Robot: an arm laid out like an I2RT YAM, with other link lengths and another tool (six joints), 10 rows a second.
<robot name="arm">
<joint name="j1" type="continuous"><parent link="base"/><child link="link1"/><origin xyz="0 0 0.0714" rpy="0 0 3.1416"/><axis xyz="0 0 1"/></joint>
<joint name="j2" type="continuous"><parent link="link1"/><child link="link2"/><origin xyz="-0.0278 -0.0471 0.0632" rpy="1.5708 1.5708 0"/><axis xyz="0 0 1"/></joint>
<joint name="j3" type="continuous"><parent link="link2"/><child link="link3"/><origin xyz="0 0.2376 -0.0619" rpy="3.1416 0 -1.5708"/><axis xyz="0 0 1"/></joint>
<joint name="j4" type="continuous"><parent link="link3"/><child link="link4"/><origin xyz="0.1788 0.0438 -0.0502" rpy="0 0 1.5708"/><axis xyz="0 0 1"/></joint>
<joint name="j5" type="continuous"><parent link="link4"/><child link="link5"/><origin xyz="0.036 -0.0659 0.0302" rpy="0 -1.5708 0"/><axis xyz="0 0 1"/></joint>
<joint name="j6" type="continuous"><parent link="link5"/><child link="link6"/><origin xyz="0 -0.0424 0.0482" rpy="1.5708 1.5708 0"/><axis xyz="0 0 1"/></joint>
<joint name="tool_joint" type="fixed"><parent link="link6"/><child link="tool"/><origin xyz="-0.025 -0.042 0.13" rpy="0 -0.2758 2.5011"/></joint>
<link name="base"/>
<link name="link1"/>
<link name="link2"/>
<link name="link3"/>
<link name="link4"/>
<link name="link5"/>
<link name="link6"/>
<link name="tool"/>
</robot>
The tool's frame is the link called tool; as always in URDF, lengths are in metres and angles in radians. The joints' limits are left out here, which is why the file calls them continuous.
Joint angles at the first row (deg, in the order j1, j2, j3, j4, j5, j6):
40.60, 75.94, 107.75, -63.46, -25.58, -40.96
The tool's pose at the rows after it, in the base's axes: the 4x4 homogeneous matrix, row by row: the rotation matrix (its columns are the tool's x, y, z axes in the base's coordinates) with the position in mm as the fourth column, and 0 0 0 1 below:
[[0.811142, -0.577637, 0.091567, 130.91], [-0.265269, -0.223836, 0.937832, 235.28], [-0.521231, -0.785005, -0.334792, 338.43], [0, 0, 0, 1]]
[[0.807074, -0.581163, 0.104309, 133.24], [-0.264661, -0.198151, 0.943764, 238.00], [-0.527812, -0.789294, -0.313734, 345.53], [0, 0, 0, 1]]
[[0.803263, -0.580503, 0.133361, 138.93], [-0.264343, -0.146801, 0.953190, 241.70], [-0.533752, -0.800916, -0.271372, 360.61], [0, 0, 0, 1]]
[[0.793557, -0.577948, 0.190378, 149.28], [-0.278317, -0.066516, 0.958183, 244.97], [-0.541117, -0.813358, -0.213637, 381.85], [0, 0, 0, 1]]
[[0.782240, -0.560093, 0.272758, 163.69], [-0.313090, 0.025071, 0.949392, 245.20], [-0.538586, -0.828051, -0.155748, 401.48], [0, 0, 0, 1]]
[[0.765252, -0.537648, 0.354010, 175.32], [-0.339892, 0.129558, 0.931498, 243.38], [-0.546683, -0.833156, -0.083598, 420.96], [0, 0, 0, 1]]
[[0.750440, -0.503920, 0.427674, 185.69], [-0.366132, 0.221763, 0.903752, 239.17], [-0.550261, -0.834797, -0.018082, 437.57], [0, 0, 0, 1]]
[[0.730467, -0.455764, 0.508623, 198.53], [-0.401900, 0.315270, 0.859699, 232.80], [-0.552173, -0.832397, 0.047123, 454.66], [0, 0, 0, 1]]
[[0.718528, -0.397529, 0.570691, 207.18], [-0.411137, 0.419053, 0.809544, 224.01], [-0.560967, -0.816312, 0.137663, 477.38], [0, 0, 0, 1]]
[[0.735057, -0.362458, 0.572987, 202.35], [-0.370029, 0.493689, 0.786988, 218.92], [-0.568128, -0.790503, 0.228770, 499.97], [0, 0, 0, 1]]
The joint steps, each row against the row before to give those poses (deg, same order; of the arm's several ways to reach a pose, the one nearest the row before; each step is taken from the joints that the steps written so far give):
-0.08, 0.35, 1.23, -0.17, 0.09, 0.79
0.00, 0.52, 1.58, 0.35, 0.18, 1.41
-0.35, 1.06, 3.51, 0.44, 0.35, 2.27
-0.53, 1.67, 5.34, 0.35, 1.58, 3.42
-0.44, 1.14, 4.15, 1.23, 3.42, 3.18
-0.27, -0.17, 1.77, 2.62, 3.69, 3.78
-0.17, -0.62, 0.61, 2.73, 3.87, 2.81
-0.09, -0.17, 1.14, 2.46, 4.91, 2.37
-0.61, -0.88, 0.63, 3.42, 3.70, 2.82
-0.26, -1.66, -0.18, 3.43, 0.45, 2.63

